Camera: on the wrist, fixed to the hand. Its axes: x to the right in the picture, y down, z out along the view.
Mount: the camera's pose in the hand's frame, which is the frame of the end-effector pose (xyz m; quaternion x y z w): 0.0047 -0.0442 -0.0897 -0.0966 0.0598 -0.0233 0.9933
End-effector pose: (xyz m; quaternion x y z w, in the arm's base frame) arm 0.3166 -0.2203 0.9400 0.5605 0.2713 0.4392 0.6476
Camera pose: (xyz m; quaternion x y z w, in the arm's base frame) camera 0.2548 -0.1718 0.8779 0.4616 0.2788 0.4809 0.6914
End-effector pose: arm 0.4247 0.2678 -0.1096 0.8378 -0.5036 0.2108 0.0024
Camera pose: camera 0.4325 0.3050 -0.0170 0.8311 -0.5009 0.2108 0.1183
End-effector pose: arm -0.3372 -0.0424 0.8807 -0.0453 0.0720 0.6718 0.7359
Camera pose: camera -0.2968 -0.0566 0.7902 -0.1579 0.0496 0.6543 0.7379
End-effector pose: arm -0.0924 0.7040 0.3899 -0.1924 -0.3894 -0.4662 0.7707
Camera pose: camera -0.0918 0.6204 0.3348 -0.2286 -0.3001 -0.5301 0.7593
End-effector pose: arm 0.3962 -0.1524 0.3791 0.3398 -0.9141 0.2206 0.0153
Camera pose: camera 0.4094 -0.1479 0.4782 0.3441 -0.9204 0.1508 0.1078
